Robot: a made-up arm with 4 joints. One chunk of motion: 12 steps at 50 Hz.
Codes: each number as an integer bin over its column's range. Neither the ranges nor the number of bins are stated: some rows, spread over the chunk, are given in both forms.
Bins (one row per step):
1: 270 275 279 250
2: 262 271 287 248
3: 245 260 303 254
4: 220 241 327 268
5: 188 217 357 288
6: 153 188 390 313
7: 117 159 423 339
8: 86 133 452 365
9: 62 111 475 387
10: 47 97 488 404
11: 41 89 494 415
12: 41 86 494 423
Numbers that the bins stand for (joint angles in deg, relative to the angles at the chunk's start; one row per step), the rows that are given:
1: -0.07 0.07 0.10 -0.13
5: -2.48 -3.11 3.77 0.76
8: -5.48 -7.71 8.23 2.57
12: -6.80 -10.29 10.20 3.93
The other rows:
2: -0.31 -0.15 0.48 -0.18
3: -0.81 -0.75 1.23 -0.04
4: -1.54 -1.79 2.36 0.29
6: -3.51 -4.70 5.32 1.35
7: -4.57 -6.29 6.87 1.96
9: -6.18 -8.92 9.31 3.09
10: -6.62 -9.68 9.92 3.49
11: -6.80 -10.12 10.20 3.75

